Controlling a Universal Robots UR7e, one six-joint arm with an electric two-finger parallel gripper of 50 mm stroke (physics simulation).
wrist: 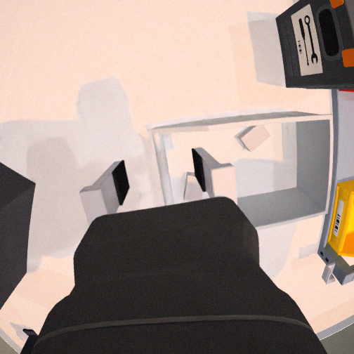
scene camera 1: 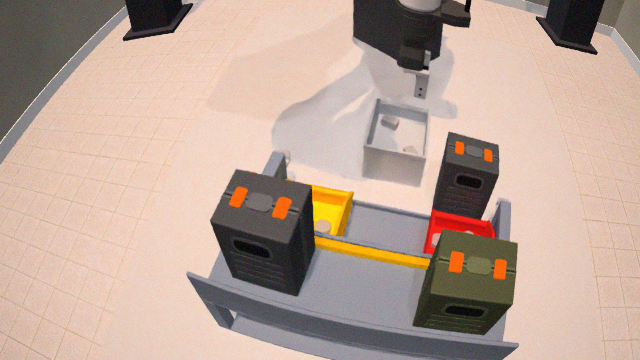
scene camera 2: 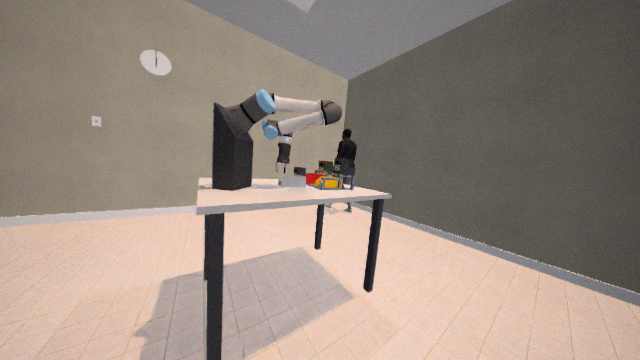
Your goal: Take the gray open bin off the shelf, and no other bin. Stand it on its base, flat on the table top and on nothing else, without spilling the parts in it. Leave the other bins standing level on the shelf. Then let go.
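Places are measured from the arm's base along level axes (x ahead, y down, z left), in metres.
Where they show: gripper, between the fingertips: (scene camera 1: 420,87) (scene camera 2: 280,172); arm's base, origin of its link: (scene camera 2: 235,122).
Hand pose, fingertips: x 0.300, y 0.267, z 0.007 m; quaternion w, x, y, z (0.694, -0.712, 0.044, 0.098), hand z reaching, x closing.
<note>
Each offset is from my fingertips to the top centre of the thing. "*": to the spot under its first point. Level surfaces: height alone.
The gray open bin @(dx +0.070, dy +0.016, dz -0.042 m) (scene camera 1: 392,166) (scene camera 2: 292,181) (wrist: 314,162) is off the shelf and stands upright on the table top @(dy +0.091 m) (scene camera 2: 250,201), between the robot and the shelf. It looks level. Two pale parts show inside it, one block @(dx +0.014, dy +0.073, dz -0.054 m) (scene camera 1: 390,122) (wrist: 255,138) and another @(dx +0.097, dy +0.073, dz -0.021 m) (scene camera 1: 410,149) (wrist: 190,186). My gripper (scene camera 1: 421,93) (scene camera 2: 281,170) (wrist: 159,167) is open and empty, above the bin's wall nearest the robot. In the wrist view its fingers are on either side of that wall, wide apart, touching nothing that I can see.
The shelf @(* dx +0.434, dy -0.011, dz -0.123 m) (scene camera 1: 350,312) holds a yellow bin @(dx +0.280, dy +0.010, dz -0.191 m) (scene camera 1: 345,212) (wrist: 342,220) and a red bin @(dx +0.332, dy +0.010, dz +0.029 m) (scene camera 1: 460,220), both apparently level. A dark case @(dx +0.371, dy -0.131, dz -0.217 m) (scene camera 1: 262,225) and a green case @(dx +0.429, dy -0.106, dz +0.007 m) (scene camera 1: 470,285) stand on its upper deck. Another dark case @(dx +0.199, dy -0.041, dz +0.056 m) (scene camera 1: 470,175) (wrist: 295,55) stands beside the gray bin, behind the red one.
</note>
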